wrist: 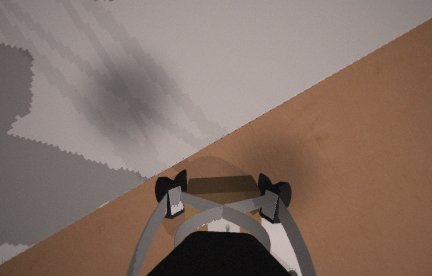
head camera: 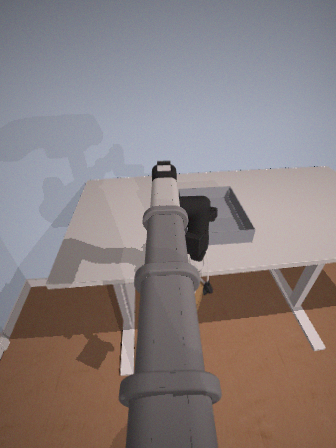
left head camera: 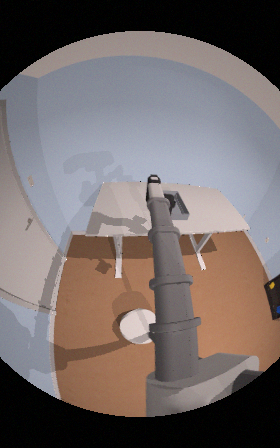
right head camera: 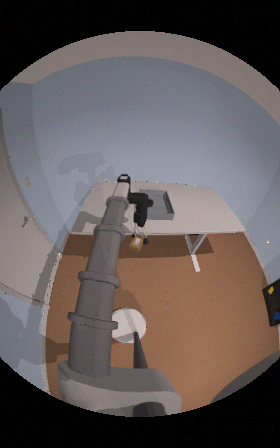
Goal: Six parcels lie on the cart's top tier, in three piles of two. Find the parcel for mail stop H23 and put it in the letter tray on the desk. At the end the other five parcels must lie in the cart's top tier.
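Frame: origin at the robot's base, x ahead, y left, z up, level; centimetres.
Where they show: gripper, fingertip midpoint: (wrist: 223, 187) (right head camera: 139, 241); robot's base, link origin: (left head camera: 138, 325) (right head camera: 126, 324).
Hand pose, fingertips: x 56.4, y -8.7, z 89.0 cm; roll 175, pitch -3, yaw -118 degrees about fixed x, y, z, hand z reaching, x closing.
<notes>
Things, the pixels of their top centre, and the offset from my fingertips. Level surfaces: height alone.
- brown parcel, top centre: (wrist: 225, 249) (head camera: 191, 290) (right head camera: 136, 240) dx -3.2, dy +1.6, dz +4.4 cm
- grey letter tray, top centre: (head camera: 212, 206) (right head camera: 154, 199) (left head camera: 168, 199) dx +34.8, dy -11.1, dz +9.6 cm
- white desk, surface height: dz +3.3 cm
A brown parcel (right head camera: 136, 243) (wrist: 223, 185) with a white label is held between the fingertips of my gripper (right head camera: 139, 240) (wrist: 223, 187). No writing on the label can be read. The gripper is shut on the parcel, at the desk's front edge; in the wrist view floor shows behind the parcel and the desk top beyond. The grey letter tray (head camera: 230, 236) (left head camera: 181, 216) (right head camera: 162, 217) stands on the white desk (head camera: 290, 215) (left head camera: 220, 210) (right head camera: 205, 210), behind and to the right of the gripper. In the head camera view the wrist covers the tray's left part. The cart's top tier and other parcels do not show.
My extended arm (head camera: 167, 320) (left head camera: 172, 300) (right head camera: 95, 300) reaches over the floor to the desk. A round white object (left head camera: 137, 326) (right head camera: 129, 325) is low beside the arm. A dark thing with yellow and blue patches (left head camera: 273, 300) (right head camera: 271, 302) is at the right edge.
</notes>
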